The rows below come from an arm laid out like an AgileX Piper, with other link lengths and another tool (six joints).
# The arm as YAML. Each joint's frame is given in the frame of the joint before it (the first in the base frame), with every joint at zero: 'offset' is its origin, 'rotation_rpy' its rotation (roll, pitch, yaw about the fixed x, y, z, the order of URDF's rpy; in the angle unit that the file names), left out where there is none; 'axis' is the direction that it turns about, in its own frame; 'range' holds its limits. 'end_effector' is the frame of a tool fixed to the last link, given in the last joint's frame.
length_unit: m
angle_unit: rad
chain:
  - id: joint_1
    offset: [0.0, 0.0, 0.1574]
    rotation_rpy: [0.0, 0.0, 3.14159]
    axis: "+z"
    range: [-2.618, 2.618]
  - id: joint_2
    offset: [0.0, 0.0, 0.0]
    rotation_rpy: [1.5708, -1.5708, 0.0]
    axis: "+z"
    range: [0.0, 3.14]
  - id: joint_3
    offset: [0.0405, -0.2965, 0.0]
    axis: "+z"
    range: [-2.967, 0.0]
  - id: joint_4
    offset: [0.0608, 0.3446, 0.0]
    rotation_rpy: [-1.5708, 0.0, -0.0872]
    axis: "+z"
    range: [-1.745, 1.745]
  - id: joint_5
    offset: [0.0, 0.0, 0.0]
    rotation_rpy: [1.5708, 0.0, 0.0]
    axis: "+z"
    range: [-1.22, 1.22]
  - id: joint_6
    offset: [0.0, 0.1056, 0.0]
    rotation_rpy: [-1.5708, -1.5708, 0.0]
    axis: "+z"
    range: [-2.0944, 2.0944]
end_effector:
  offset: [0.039, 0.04, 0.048]
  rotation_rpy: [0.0, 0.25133, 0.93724]
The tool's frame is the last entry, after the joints.
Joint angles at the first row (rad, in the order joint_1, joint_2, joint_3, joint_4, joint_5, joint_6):
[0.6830, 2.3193, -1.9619, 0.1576, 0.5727, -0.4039]
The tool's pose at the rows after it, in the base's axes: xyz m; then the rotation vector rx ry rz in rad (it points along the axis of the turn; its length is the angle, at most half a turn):
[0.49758 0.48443 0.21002 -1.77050 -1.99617 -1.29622]
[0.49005 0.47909 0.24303 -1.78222 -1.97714 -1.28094]
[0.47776 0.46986 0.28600 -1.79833 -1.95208 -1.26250]
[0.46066 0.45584 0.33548 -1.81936 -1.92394 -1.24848]
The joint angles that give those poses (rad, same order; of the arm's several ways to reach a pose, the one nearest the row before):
[0.6830, 2.2896, -1.9673, 0.1552, 0.6151, -0.3952]
[0.6830, 2.2348, -1.9739, 0.1525, 0.6863, -0.3709]
[0.6830, 2.1608, -1.9803, 0.1492, 0.7784, -0.3386]
[0.6830, 2.0721, -1.9860, 0.1414, 0.8814, -0.2982]

